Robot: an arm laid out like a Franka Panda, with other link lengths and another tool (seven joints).
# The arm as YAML. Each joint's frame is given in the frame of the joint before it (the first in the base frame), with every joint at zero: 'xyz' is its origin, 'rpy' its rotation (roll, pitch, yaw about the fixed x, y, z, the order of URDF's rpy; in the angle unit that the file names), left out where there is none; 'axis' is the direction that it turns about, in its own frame. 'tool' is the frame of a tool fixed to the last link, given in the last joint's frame.
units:
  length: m
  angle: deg
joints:
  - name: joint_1
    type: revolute
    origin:
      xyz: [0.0, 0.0, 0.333]
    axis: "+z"
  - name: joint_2
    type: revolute
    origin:
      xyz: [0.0, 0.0, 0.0]
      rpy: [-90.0, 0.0, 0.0]
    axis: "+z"
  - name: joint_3
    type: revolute
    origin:
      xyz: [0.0, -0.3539, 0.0]
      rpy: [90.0, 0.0, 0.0]
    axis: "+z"
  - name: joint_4
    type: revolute
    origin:
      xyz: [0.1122, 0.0, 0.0]
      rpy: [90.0, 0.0, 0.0]
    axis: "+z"
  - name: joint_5
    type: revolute
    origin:
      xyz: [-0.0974, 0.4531, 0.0]
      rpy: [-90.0, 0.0, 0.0]
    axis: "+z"
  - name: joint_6
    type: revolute
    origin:
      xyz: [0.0, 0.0, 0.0]
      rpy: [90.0, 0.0, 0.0]
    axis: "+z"
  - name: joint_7
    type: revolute
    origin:
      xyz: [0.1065, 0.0, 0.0]
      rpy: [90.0, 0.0, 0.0]
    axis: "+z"
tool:
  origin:
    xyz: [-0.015, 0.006, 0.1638]
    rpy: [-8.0, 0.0, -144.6]
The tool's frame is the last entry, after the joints.
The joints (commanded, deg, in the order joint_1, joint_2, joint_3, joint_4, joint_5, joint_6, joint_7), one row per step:
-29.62, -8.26, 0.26, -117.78, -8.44, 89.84, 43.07
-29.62, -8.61, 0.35, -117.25, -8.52, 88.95, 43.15
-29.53, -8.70, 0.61, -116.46, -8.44, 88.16, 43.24
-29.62, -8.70, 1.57, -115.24, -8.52, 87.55, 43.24
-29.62, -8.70, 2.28, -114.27, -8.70, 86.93, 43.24
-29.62, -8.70, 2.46, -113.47, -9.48, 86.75, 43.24
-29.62, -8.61, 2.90, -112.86, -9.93, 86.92, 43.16
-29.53, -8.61, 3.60, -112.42, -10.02, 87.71, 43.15
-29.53, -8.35, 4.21, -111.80, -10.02, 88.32, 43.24
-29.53, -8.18, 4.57, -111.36, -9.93, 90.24, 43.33
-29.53, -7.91, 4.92, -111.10, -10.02, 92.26, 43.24
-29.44, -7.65, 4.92, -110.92, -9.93, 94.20, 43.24
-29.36, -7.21, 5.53, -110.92, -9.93, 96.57, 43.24
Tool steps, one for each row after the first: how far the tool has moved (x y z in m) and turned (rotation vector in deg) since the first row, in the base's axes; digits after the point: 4 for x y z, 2 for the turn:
-0.0010, 0.0011, 0.0075, -0.15, 0.07, -0.08
0.0012, 0.0039, 0.0147, -0.23, -0.01, 0.04
0.0079, 0.0097, 0.0249, -0.74, -0.44, 0.84
0.0126, 0.0145, 0.0330, -1.17, -0.61, 1.51
0.0146, 0.0130, 0.0402, -2.16, -0.79, 1.87
0.0188, 0.0143, 0.0449, -2.88, -1.18, 2.52
0.0263, 0.0195, 0.0493, -3.57, -2.20, 3.46
0.0336, 0.0231, 0.0527, -4.06, -3.05, 4.08
0.0430, 0.0238, 0.0564, -4.95, -5.05, 4.63
0.0520, 0.0239, 0.0580, -5.82, -6.82, 5.41
0.0595, 0.0224, 0.0589, -6.47, -8.55, 5.78
0.0708, 0.0261, 0.0570, -7.20, -10.31, 6.84

